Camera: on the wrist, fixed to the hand. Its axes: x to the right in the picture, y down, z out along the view.
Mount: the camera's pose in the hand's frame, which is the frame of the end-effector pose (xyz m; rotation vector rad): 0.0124 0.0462 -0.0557 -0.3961 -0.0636 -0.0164
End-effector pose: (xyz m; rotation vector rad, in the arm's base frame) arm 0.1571 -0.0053 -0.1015 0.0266 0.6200 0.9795
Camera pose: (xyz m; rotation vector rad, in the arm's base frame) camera 0.0987 0.0169 -0.1401 -0.2965 0.3593 1.0670
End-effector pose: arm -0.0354 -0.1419 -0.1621 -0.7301 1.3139 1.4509
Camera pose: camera -0.0925 -0.1873 -0.1698 -0.9385 0.9781 1.7293
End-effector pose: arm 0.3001 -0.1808 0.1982 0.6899 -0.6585 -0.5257
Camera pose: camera 0.3578 -0.1356 0.2032 0.3072 -0.5856 -0.6726
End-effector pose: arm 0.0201 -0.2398 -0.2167 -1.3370 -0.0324 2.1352
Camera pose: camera 0.0399 -0.2872 -0.2692 -1.4753 -0.5139 2.2329
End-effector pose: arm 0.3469 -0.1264 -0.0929 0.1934 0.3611 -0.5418
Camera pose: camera 0.3657 -0.0781 -0.1450 -0.2085 0.4008 -0.4811
